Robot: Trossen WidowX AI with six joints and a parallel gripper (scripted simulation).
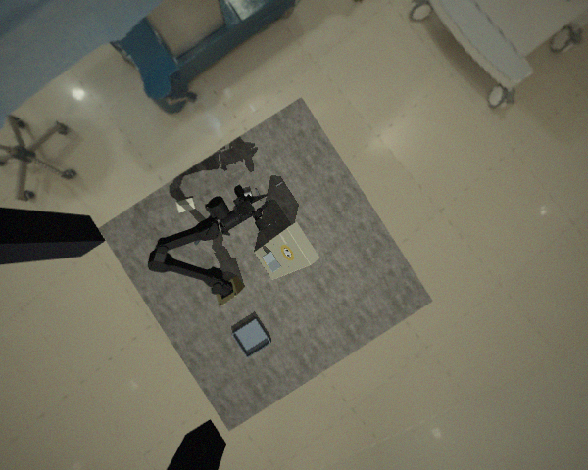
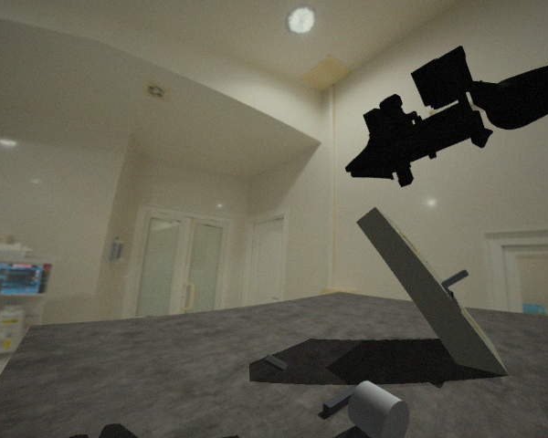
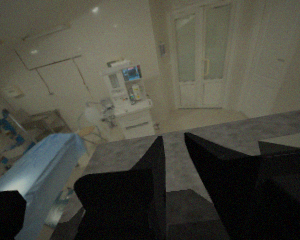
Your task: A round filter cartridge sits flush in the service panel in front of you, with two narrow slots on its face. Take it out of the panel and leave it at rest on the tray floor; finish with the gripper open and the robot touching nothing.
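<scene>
Right now my gripper tip is 50 mm past the round filter cartridge, 230 mm to the left of it and 130 mm above it. Round my gripper tip: cream card: 400 mm behind, 260 mm to the left, 350 mm below; white pin: 80 mm ahead, 90 mm to the left, 350 mm below; service panel: 100 mm behind, 230 mm to the right, 200 mm below.
</scene>
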